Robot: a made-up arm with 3 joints. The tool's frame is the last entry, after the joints. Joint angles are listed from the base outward. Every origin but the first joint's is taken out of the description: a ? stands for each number. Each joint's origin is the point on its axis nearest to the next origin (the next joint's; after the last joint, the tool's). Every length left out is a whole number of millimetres.
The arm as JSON. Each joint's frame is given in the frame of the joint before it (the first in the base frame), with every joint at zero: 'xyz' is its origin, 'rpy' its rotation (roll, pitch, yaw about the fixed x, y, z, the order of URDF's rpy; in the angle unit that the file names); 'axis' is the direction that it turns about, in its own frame. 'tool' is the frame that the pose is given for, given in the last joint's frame.
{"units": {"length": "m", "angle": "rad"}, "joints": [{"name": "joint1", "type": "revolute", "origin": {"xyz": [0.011, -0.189, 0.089], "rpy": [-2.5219, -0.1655, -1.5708]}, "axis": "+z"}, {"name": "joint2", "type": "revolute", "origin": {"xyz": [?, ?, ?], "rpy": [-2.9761, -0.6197, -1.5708]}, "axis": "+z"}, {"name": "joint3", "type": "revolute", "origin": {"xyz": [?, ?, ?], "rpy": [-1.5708, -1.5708, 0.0]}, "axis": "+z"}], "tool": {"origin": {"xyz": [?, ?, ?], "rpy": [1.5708, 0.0, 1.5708]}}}
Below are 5 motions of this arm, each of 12 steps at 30 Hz.
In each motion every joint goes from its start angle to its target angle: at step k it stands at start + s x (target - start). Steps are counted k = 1, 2, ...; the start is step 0. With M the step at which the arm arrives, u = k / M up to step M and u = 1 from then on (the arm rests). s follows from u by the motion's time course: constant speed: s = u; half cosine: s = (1 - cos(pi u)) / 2; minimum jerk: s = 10 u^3 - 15 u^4 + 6 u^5.
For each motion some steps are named. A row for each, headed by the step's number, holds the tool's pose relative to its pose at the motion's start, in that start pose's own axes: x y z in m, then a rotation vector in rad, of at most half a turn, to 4 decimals.
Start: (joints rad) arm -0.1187 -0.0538 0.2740
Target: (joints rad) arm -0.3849 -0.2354 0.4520
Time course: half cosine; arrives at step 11
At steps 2, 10, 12:
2: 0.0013 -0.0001 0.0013 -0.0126 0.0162 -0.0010
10: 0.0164 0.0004 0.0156 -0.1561 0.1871 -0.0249
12: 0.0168 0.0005 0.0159 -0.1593 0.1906 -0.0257

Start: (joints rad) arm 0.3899 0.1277 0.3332
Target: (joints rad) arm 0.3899 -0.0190 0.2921
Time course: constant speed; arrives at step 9
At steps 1, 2, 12:
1: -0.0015 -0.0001 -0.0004 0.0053 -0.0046 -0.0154
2: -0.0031 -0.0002 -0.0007 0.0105 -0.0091 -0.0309
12: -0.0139 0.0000 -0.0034 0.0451 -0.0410 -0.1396

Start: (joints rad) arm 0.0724 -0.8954 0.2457
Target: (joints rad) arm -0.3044 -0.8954 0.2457
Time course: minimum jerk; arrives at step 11
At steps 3, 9, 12:
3: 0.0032 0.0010 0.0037 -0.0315 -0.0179 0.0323
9: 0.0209 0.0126 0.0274 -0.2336 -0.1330 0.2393
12: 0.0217 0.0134 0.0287 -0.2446 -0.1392 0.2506

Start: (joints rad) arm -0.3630 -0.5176 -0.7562
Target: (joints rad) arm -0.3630 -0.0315 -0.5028
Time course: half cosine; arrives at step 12
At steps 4, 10, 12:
4: 0.0118 -0.0069 -0.0078 0.0806 0.0633 0.0910
10: 0.0452 -0.0143 -0.0321 0.2707 0.2324 0.3652
12: 0.0485 -0.0141 -0.0346 0.2869 0.2484 0.3940

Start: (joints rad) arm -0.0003 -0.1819 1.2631
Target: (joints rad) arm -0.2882 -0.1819 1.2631
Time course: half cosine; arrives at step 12
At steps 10, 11, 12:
10: -0.0092 0.0046 0.0273 -0.2540 0.0072 -0.0871
11: -0.0097 0.0051 0.0287 -0.2676 0.0076 -0.0918
12: -0.0099 0.0052 0.0292 -0.2722 0.0077 -0.0934

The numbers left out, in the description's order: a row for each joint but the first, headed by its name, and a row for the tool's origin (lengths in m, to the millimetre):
joint2: 0.02 0.046 0.0
joint3: -0.026 -0.079 0.0
tool: 0.071 0.012 0.0

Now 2 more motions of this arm.
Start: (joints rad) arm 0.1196 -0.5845 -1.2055
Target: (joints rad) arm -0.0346 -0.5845 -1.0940
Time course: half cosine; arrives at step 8
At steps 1, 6, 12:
1: 0.0007 -0.0005 -0.0005 0.0032 0.0030 0.0048
6: 0.0172 -0.0085 -0.0108 0.0673 0.0676 0.1097
12: 0.0203 -0.0096 -0.0127 0.0778 0.0791 0.1292

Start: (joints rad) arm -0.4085 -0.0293 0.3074
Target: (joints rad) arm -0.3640 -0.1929 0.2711
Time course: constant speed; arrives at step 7
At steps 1, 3, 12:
1: -0.0025 -0.0001 -0.0011 0.0121 -0.0059 -0.0260
3: -0.0076 -0.0001 -0.0032 0.0359 -0.0174 -0.0783
12: -0.0177 0.0009 -0.0075 0.0822 -0.0392 -0.1835

